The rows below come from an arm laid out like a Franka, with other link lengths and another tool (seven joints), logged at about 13 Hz.
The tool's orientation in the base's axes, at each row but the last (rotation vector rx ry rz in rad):
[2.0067, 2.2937, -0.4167]
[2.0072, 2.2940, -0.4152]
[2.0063, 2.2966, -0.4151]
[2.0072, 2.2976, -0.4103]
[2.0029, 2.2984, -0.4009]
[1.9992, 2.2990, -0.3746]
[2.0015, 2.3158, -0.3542]
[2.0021, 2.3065, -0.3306]
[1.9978, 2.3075, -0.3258]
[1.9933, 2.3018, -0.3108]
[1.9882, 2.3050, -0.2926]
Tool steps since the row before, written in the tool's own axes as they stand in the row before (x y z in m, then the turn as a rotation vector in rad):
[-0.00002, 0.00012, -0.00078, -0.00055, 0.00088, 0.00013]
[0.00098, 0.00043, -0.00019, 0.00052, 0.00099, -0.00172]
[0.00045, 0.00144, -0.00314, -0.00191, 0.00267, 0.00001]
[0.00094, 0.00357, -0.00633, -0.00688, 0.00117, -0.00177]
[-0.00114, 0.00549, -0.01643, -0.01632, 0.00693, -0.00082]
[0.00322, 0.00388, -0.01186, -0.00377, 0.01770, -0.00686]
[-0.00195, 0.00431, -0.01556, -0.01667, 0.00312, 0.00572]
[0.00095, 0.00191, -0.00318, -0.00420, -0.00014, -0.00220]
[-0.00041, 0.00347, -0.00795, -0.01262, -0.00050, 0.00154]
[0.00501, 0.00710, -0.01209, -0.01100, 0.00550, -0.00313]
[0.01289, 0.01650, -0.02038, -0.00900, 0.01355, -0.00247]
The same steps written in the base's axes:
[0.00022, 0.00019, 0.00074, 0.00093, -0.00046, -0.00014]
[0.00030, 0.00104, -0.00011, 0.00111, 0.00103, 0.00138]
[0.00175, 0.00136, 0.00269, 0.00290, -0.00154, -0.00001]
[0.00416, 0.00284, 0.00532, 0.00239, -0.00607, 0.00304]
[0.00753, 0.00346, 0.01526, 0.00935, -0.01472, 0.00332]
[0.00457, 0.00631, 0.01027, 0.01869, 0.00011, 0.00504]
[0.00615, 0.00197, 0.01492, 0.00506, -0.01695, -0.00273]
[0.00202, 0.00182, 0.00269, 0.00068, -0.00364, 0.00297]
[0.00415, 0.00170, 0.00744, 0.00129, -0.01262, 0.00098]
[0.00711, 0.00828, 0.01013, 0.00730, -0.00930, 0.00463]
[0.01556, 0.01882, 0.01604, 0.01489, -0.00638, 0.00288]

